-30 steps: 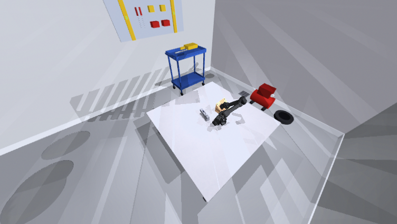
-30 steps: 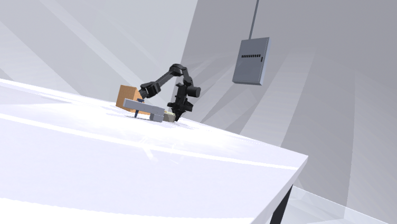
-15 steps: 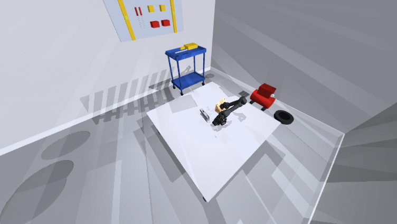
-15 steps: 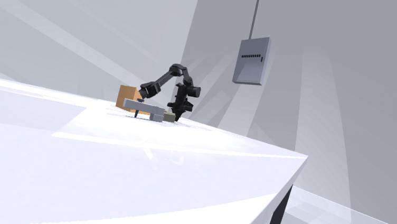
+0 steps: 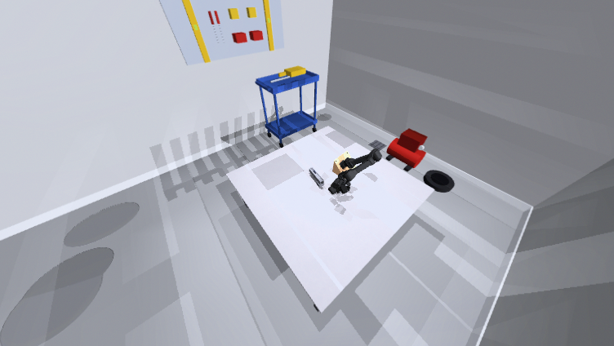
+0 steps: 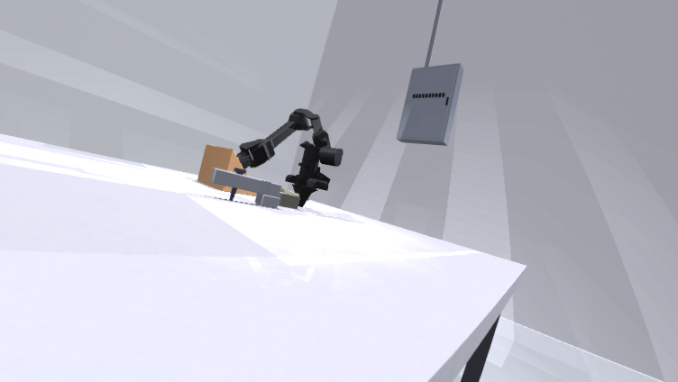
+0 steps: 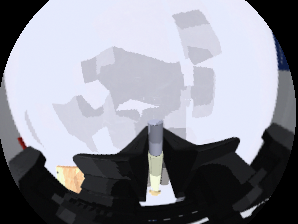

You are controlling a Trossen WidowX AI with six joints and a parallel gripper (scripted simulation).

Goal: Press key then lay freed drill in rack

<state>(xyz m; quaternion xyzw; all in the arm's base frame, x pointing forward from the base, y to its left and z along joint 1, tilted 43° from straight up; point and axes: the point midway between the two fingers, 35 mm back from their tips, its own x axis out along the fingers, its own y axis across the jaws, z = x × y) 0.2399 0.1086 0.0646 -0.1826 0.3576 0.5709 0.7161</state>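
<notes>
The drill lies 10 mm behind my gripper tip, 40 mm to the right of it and 40 mm above it. Also, from my gripper tip: dark block 20 mm behind, 50 mm to the right, 10 mm above.
</notes>
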